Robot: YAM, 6 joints.
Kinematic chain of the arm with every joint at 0, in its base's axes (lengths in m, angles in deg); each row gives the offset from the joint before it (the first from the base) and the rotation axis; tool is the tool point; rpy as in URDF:
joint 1: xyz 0 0 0.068 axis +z
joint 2: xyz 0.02 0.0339 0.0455 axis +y
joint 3: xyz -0.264 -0.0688 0 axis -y
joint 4: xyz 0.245 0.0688 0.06 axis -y
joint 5: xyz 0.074 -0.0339 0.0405 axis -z
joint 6: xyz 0.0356 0 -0.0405 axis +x
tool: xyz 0 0 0 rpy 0 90 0
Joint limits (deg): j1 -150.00..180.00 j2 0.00..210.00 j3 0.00..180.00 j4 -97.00..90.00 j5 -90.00..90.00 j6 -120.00..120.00
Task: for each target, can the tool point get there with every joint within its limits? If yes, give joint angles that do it. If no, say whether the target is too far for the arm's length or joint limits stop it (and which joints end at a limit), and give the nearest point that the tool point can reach.
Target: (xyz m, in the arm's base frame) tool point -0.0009 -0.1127 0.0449
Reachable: yes | joints -86.43 102.94 20.68 -40.70 12.88 -61.17
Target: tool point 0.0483 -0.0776 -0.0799
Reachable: yes | joints -80.13 178.50 46.73 -63.75 -74.07 -28.48
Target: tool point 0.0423 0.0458 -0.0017
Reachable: yes | joints 14.77 180.16 32.10 -82.06 -70.04 -25.09
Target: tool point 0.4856 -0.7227 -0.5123
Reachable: no: too far | nearest point 0.2967 -0.4416 -0.2435 | short by 0.432 m
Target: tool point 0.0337 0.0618 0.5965
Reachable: yes | joints -103.29 58.30 146.64 -81.90 -31.49 -64.37
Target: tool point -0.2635 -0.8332 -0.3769
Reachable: no: too far | nearest point -0.1697 -0.5365 -0.1982 | short by 0.359 m
